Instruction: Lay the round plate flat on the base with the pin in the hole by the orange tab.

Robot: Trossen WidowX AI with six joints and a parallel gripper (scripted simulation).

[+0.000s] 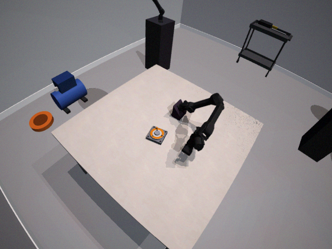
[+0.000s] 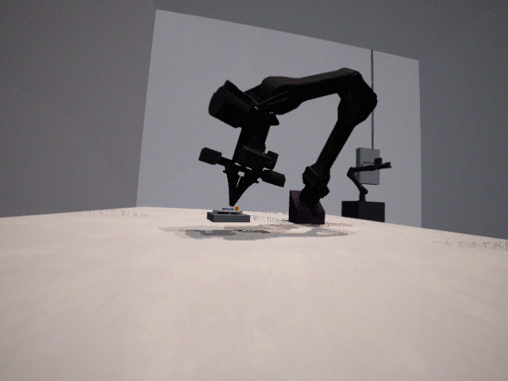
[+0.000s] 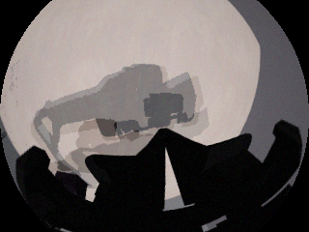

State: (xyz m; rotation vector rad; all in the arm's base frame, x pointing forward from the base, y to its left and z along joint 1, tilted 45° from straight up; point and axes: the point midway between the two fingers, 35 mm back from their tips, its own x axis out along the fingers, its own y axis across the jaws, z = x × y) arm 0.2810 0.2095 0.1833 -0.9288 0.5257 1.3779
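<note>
Right now my gripper tip is 280 mm to the left of the round plate and 20 mm above it. From my gripper tip the other things lie so: base (260 mm to the right, 30 mm below, 10 mm ahead).
</note>
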